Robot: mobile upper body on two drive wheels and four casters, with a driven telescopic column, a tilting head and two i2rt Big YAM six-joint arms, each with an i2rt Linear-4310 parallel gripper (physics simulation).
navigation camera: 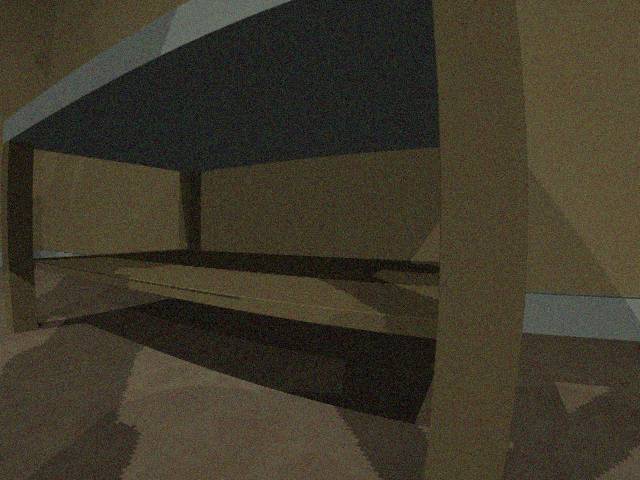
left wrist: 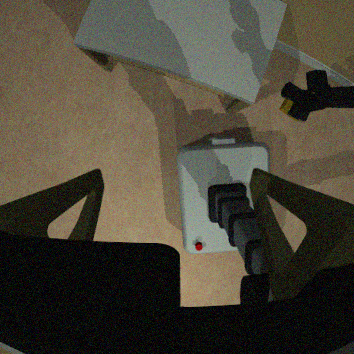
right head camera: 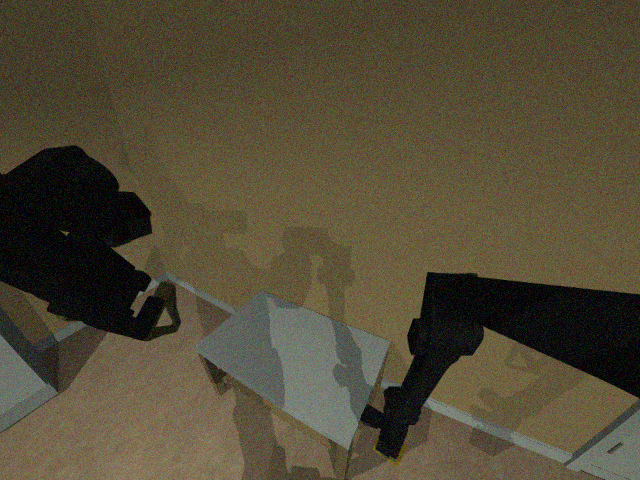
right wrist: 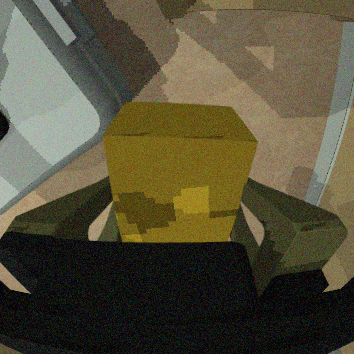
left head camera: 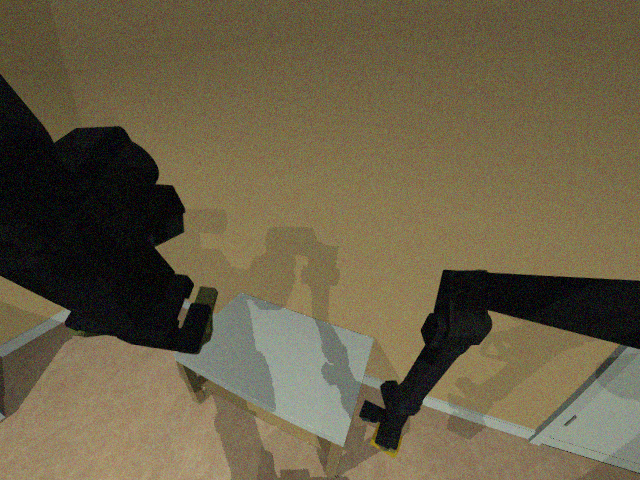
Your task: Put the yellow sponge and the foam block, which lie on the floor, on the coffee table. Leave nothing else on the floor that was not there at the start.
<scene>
The pictures show: my left gripper, my right gripper and a coffee table.
My left gripper also shows in the left wrist view and in the right head camera view.
</scene>
